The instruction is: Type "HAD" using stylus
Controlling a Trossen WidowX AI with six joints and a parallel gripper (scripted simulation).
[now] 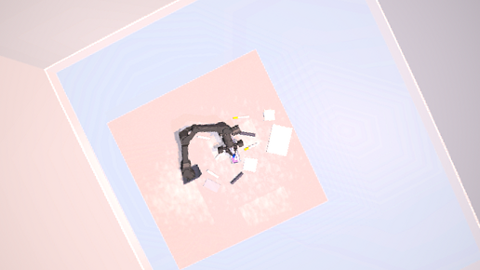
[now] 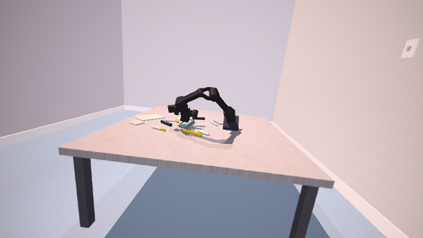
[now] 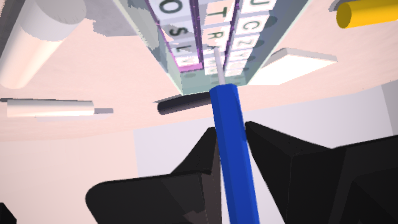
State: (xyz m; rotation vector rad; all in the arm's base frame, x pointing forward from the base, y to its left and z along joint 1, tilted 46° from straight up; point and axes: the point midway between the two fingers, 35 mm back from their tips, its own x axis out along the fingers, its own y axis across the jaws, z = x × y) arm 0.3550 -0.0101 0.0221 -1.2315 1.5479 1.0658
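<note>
Now: gripper tip 10 mm above the blue stylus.
</note>
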